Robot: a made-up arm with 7 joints. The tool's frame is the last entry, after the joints. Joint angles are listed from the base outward.
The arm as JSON. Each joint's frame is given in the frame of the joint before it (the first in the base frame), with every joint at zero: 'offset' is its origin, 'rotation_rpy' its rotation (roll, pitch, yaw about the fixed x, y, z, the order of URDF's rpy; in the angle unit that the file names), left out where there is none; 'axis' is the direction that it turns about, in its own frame. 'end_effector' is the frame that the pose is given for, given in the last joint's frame.
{
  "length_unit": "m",
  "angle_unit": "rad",
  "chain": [
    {
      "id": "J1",
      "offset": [
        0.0,
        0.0,
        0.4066
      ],
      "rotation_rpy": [
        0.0,
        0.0,
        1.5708
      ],
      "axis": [
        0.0,
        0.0,
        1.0
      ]
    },
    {
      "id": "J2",
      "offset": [
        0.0,
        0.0,
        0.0
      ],
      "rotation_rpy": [
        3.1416,
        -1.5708,
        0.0
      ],
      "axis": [
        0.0,
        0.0,
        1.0
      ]
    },
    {
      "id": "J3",
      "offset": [
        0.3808,
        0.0,
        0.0
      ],
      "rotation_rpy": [
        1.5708,
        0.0,
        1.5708
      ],
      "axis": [
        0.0,
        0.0,
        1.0
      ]
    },
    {
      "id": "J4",
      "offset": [
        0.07,
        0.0,
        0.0
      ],
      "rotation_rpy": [
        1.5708,
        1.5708,
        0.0
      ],
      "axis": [
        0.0,
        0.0,
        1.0
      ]
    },
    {
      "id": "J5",
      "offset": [
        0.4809,
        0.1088,
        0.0
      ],
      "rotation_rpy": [
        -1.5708,
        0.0,
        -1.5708
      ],
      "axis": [
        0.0,
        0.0,
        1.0
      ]
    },
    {
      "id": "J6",
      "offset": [
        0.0,
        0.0,
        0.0
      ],
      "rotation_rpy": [
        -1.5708,
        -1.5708,
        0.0
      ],
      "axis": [
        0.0,
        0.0,
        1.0
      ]
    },
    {
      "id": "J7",
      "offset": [
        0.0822,
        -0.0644,
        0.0
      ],
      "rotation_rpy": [
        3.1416,
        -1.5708,
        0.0
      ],
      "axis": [
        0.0,
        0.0,
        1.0
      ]
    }
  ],
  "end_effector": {
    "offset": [
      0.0,
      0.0,
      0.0
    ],
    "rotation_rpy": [
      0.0,
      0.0,
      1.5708
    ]
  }
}
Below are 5 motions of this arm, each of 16 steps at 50 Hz.
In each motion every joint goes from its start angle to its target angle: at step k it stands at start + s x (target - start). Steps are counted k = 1, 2, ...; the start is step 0. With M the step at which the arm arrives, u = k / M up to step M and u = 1 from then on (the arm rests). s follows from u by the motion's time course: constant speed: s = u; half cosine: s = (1 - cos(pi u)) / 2; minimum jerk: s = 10 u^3 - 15 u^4 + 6 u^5.
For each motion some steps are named. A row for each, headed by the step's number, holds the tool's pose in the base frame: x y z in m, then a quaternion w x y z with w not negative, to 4 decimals.
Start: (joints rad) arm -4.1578 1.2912 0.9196 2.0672 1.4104 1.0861 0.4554
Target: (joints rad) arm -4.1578 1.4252 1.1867 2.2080 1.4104 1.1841 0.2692
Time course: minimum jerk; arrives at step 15
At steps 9, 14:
9: -0.8129 0.4423 0.3786 0.0621 0.3800 0.2078 -0.8992
14: -0.8139 0.4507 0.3956 0.0338 0.3325 0.1879 -0.9236

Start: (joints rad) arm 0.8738 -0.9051 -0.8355 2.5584 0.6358 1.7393 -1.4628
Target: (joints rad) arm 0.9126 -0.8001 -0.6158 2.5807 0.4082 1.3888 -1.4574
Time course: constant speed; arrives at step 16
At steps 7, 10, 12, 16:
7: -0.1451 -0.4872 1.1754 0.1079 0.3498 0.4517 0.8136
10: -0.1399 -0.4732 1.1918 0.1237 0.3448 0.4394 0.8202
12: -0.1368 -0.4637 1.2024 0.1342 0.3407 0.4311 0.8247
16: -0.1316 -0.4443 1.2226 0.1551 0.3308 0.4142 0.8336

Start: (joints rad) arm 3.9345 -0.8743 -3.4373 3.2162 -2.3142 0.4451 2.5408
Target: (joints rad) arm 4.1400 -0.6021 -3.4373 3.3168 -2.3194 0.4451 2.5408
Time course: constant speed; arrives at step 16
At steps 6, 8, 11, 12, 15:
6: 0.3587 0.4897 1.1422 0.3580 -0.1654 0.0189 -0.9188
8: 0.3245 0.4753 1.1655 0.3737 -0.1451 0.0264 -0.9158
11: 0.2741 0.4495 1.1977 0.3967 -0.1148 0.0386 -0.9099
12: 0.2576 0.4399 1.2077 0.4042 -0.1048 0.0429 -0.9077
15: 0.2093 0.4080 1.2356 0.4262 -0.0750 0.0565 -0.8998

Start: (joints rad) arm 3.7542 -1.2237 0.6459 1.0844 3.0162 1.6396 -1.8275
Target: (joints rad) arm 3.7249 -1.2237 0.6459 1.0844 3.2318 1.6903 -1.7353
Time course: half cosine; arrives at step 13
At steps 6, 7, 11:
6: 0.3106 -0.2547 0.9866 0.3058 0.3681 0.2678 0.8362
7: 0.3087 -0.2541 0.9879 0.2999 0.3587 0.2699 0.8418
11: 0.3024 -0.2519 0.9917 0.2813 0.3286 0.2772 0.8579

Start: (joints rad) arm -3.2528 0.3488 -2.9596 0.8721 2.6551 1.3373 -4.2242
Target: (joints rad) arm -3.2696 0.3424 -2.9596 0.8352 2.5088 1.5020 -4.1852
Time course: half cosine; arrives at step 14
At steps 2, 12, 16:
2: 0.5186 0.0831 0.7457 0.4436 0.0878 0.3799 0.8070
12: 0.5114 0.0877 0.7309 0.4023 0.0199 0.4001 0.8232
16: 0.5109 0.0880 0.7300 0.3996 0.0163 0.4012 0.8241

